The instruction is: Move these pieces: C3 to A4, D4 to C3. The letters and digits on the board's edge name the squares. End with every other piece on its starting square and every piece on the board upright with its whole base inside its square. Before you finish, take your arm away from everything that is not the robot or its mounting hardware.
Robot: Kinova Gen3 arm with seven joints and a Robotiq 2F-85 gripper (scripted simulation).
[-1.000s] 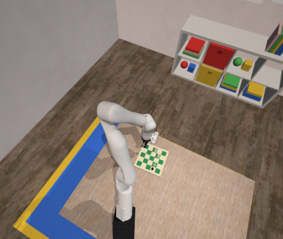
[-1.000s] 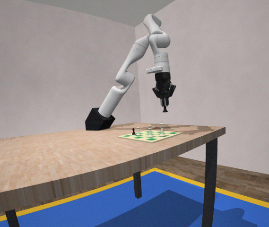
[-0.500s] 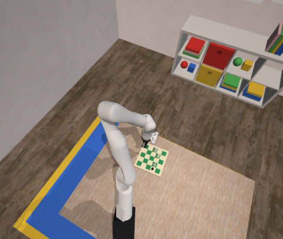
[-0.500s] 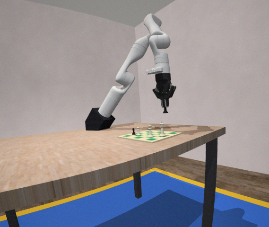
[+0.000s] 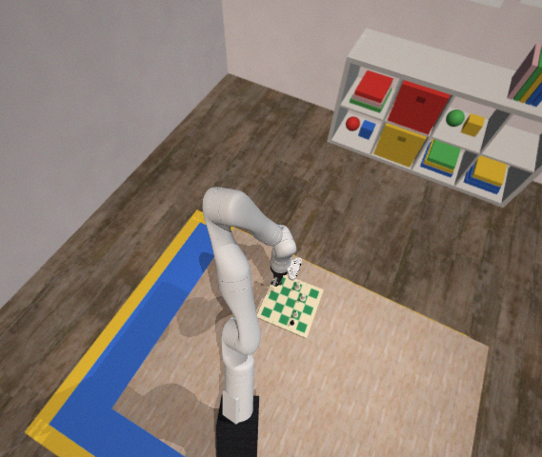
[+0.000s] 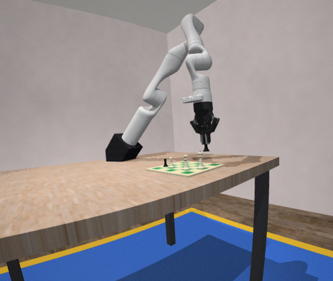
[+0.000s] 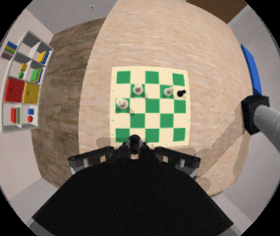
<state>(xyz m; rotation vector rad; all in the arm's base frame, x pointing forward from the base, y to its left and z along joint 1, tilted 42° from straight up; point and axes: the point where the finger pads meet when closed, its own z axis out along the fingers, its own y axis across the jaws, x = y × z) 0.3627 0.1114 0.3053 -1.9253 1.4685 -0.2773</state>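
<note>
Now: hand 7 cm above the tall white piece, 6 cm to the left of it and 6 cm short of it. The rest, counted from my hand: tall black piece (2 cm below); then white pawn (14 cm to the right, 8 cm below, 3 cm behind); then green-and-cream chessboard (10 cm below, 9 cm to the right, 1 cm behind).
</note>
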